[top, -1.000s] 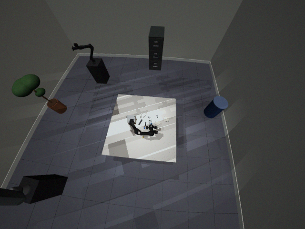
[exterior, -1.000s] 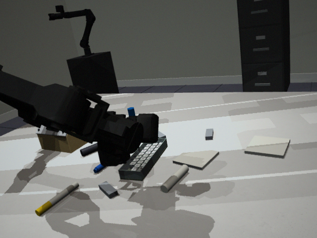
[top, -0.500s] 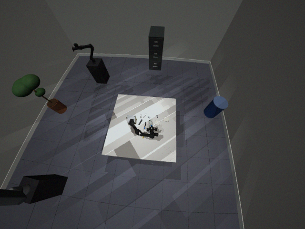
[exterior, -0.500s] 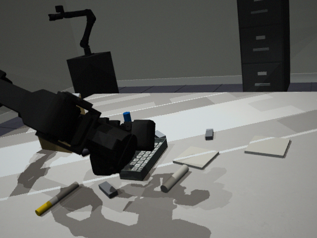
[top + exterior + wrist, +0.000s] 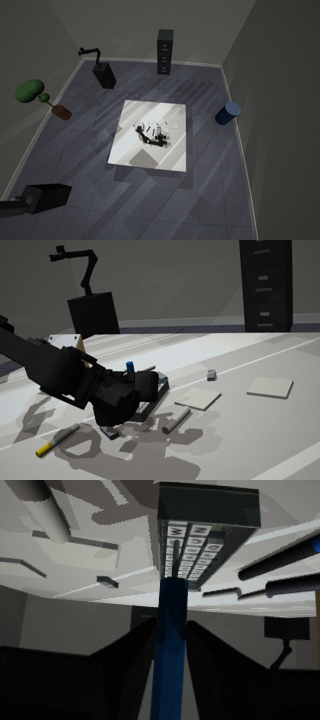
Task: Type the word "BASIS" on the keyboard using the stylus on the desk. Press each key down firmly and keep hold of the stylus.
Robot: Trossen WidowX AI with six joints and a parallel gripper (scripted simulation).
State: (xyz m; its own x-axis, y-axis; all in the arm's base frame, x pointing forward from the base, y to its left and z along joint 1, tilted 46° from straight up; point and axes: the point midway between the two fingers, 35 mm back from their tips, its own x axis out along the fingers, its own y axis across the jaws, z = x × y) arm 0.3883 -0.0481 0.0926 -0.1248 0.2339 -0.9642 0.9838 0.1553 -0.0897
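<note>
The blue-tipped pen is 13 cm behind my gripper tip, 2 cm to the left of it and 8 cm below it. The rest, counted from my gripper tip: yellow-tipped pen: 14 cm behind, 16 cm to the right, 8 cm below; then dark cylinder: 23 cm behind, 10 cm to the left, 8 cm below; then blue stylus: 2 cm below.
</note>
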